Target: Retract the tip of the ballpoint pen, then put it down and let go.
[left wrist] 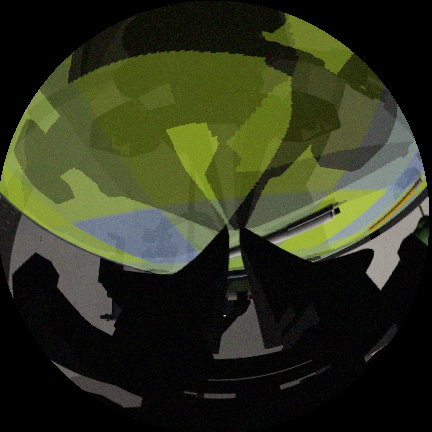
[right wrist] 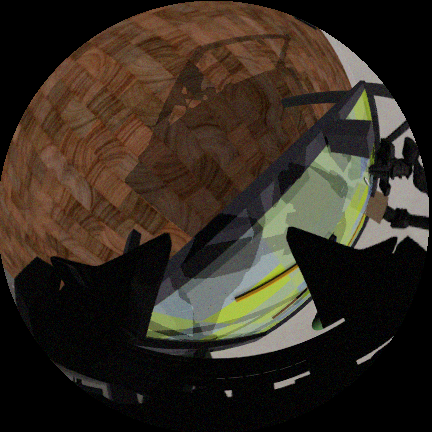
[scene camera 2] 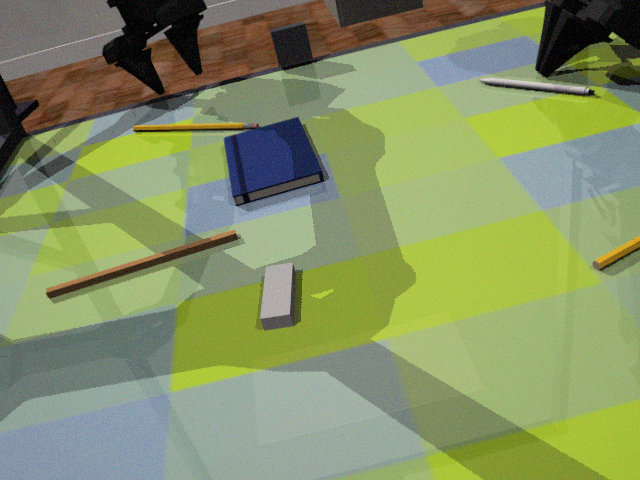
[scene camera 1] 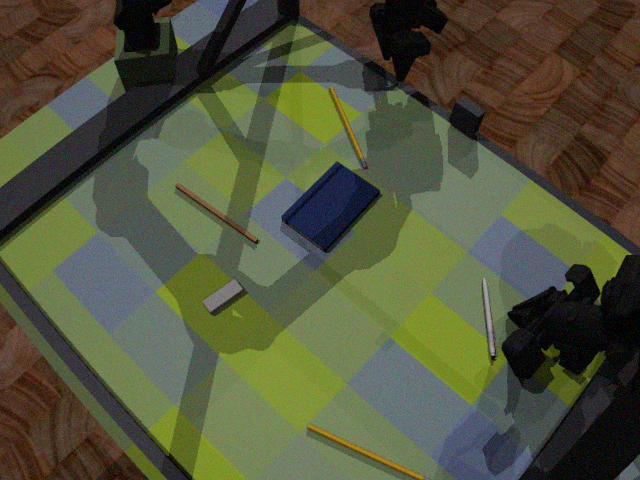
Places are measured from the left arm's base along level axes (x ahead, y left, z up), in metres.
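Where they show: left gripper, fingertip midpoint: [left wrist: 233, 233] [right wrist: 368, 170] [scene camera 2: 540, 73] [scene camera 1: 511, 312]; right gripper, fingertip midpoint: [right wrist: 230, 236] [scene camera 2: 180, 84] [scene camera 1: 393, 70]; right arm's base, link origin: [scene camera 1: 142, 37].
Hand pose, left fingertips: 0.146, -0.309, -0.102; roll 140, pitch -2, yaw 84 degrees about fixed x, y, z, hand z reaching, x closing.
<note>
Things, the pixels of their centre, and the offset from my left fingertips, as dx, dy, dz.
- silver-white ballpoint pen, body centre: [left wrist: 266, 239] [scene camera 2: 533, 85] [scene camera 1: 489, 316] +0.023, +0.028, +0.001
- blue notebook, body centre: [scene camera 2: 269, 157] [scene camera 1: 331, 205] [left wrist: 248, 271] +0.326, +0.034, +0.003
- brown stick, body centre: [scene camera 2: 142, 263] [scene camera 1: 215, 212] [right wrist: 292, 301] +0.460, +0.164, +0.001
- pale eraser block, body centre: [scene camera 2: 279, 295] [scene camera 1: 223, 296] +0.346, +0.262, +0.003
- dark block, body centre: [right wrist: 352, 135] [scene camera 2: 291, 44] [scene camera 1: 466, 116] +0.254, -0.247, +0.029
The silver-white ballpoint pen [scene camera 1: 488, 315] [scene camera 2: 537, 86] [left wrist: 300, 225] lies flat on the mat, at the right in both scene views. One end is tapered and the other has a dark button; whether the writing tip is out is too small to tell. My left gripper [scene camera 2: 545, 72] [left wrist: 233, 233] is shut and empty, its fingertips close together. It is low beside the pen, and the fingers cover the pen's tapered part in the left wrist view. My right gripper [scene camera 2: 180, 82] [right wrist: 230, 236] is open and empty over the table's far edge, far from the pen.
A blue notebook [scene camera 1: 330, 206] [scene camera 2: 273, 160] lies mid-table, with a yellow pencil [scene camera 1: 347, 127] [scene camera 2: 191, 126] beside it. A brown stick [scene camera 1: 216, 212] [scene camera 2: 144, 263], a pale eraser block [scene camera 1: 222, 296] [scene camera 2: 278, 294] and another yellow pencil [scene camera 1: 364, 451] [scene camera 2: 617, 253] lie apart. A dark block [scene camera 1: 466, 116] [scene camera 2: 292, 46] stands at the edge.
</note>
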